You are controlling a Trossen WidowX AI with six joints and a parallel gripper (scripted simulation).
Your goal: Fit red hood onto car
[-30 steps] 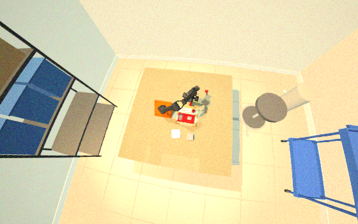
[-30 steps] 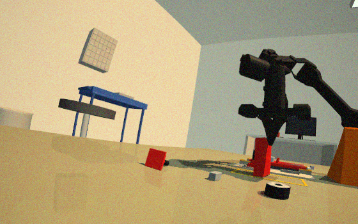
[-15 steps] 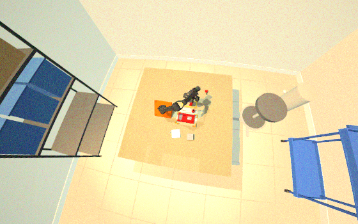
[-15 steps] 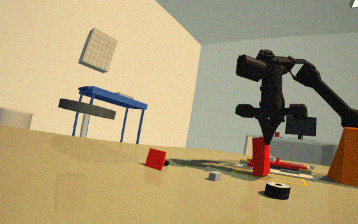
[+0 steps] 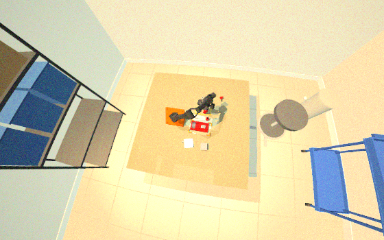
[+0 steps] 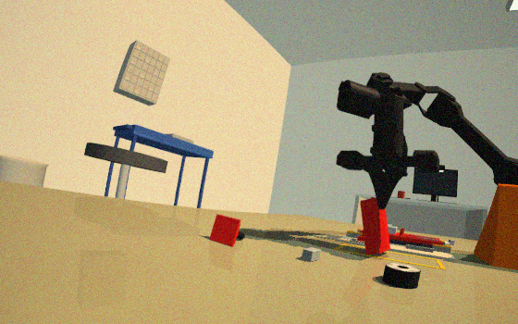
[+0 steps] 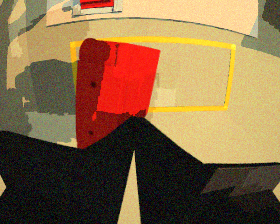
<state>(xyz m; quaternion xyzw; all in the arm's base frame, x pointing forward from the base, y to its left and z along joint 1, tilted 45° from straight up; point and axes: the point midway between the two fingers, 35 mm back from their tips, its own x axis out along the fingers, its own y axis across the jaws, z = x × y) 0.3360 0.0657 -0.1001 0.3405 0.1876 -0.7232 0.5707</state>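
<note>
The red hood is 10 mm to the right of my gripper tip and 30 mm below it.
</note>
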